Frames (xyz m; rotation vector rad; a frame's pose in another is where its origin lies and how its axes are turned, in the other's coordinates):
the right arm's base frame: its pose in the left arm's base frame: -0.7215 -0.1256 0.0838 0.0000 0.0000 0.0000
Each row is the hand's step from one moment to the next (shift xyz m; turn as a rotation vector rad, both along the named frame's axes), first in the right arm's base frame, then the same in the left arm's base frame.
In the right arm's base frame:
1: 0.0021 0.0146 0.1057 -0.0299 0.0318 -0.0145
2: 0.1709 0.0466 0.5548 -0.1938 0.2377 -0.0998
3: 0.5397 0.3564 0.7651 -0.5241 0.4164 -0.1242
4: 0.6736 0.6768 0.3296 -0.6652 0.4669 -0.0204
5: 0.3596 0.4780 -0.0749 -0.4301 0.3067 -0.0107
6: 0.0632 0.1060 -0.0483 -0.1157 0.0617 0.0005
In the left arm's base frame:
1: 0.0021 0.0146 0.1057 -0.0299 0.0318 -0.0145
2: 0.1709 0.0466 0.5548 -0.1938 0.2377 -0.0998
3: 0.5397 0.3564 0.7651 -0.5241 0.4164 -0.1242
4: 0.6736 0.6768 0.3296 -0.6652 0.4669 -0.0204
5: 0.3596 0.4780 -0.0749 -0.4301 0.3067 -0.0107
6: 0.0632 0.1060 -0.0483 -0.1157 0.0617 0.0005

